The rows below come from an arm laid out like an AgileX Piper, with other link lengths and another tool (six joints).
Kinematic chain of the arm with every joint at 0, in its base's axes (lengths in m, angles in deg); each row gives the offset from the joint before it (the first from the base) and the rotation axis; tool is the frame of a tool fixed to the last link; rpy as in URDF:
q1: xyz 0 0 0.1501 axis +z
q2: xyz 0 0 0 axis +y
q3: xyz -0.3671 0 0.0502 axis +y
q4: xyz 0.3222 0 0.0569 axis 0.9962 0 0.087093
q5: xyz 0 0 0 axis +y
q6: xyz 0.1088 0 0.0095 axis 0.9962 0 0.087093
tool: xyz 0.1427 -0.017 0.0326 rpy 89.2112 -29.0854 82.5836
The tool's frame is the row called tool.
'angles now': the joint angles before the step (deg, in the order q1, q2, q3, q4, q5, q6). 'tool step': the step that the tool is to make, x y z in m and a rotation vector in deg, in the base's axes. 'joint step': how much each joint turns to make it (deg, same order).
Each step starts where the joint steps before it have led.
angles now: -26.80, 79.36, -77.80, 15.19, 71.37, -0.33
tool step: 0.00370, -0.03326, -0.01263, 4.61, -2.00, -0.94
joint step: -8.02, 3.04, 0.00, 7.69, -0.01, -7.71
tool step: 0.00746, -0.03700, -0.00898, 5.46, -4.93, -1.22
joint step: -8.33, 3.75, 0.00, 10.03, -0.25, -8.84
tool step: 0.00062, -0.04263, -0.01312, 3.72, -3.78, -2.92
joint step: -6.74, 3.92, 0.00, 6.92, -0.53, -6.06
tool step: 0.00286, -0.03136, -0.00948, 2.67, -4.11, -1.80
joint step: -4.50, 3.41, 0.00, 6.23, -0.46, -5.43
